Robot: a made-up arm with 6 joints.
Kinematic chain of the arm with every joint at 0, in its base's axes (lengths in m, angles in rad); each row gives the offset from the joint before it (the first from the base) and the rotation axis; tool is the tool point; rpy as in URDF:
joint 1: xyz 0 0 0.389 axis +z
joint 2: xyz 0 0 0 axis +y
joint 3: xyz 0.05 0 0.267 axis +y
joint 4: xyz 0.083 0 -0.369 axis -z
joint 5: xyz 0 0 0 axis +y
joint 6: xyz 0.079 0 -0.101 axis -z
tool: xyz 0 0 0 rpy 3.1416 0 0
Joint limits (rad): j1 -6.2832..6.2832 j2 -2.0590..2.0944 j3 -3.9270..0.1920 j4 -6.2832..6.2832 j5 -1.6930..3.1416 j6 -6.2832..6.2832
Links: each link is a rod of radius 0.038 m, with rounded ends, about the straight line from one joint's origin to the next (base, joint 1, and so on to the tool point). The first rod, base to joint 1, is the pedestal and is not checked.
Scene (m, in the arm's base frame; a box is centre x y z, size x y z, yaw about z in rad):
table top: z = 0
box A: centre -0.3 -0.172 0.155 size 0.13 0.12 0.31 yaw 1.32
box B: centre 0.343 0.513 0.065 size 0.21 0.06 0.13 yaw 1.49
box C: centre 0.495 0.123 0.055 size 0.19 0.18 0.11 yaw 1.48
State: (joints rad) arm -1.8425 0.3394 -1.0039 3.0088 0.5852 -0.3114
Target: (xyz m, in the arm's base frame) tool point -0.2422 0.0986 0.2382
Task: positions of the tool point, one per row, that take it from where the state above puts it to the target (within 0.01 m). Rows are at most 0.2 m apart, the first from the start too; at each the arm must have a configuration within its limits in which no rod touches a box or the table.
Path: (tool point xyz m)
1: -0.2696 -0.4458 0.3051
2: -0.3947 -0.3659 0.3382
3: -0.4935 -0.2458 0.3776
4: -0.4741 -0.1269 0.3361
5: -0.4207 -0.0238 0.2985
6: -0.3402 0.0538 0.2655
7: -0.2422 0.0986 0.2382

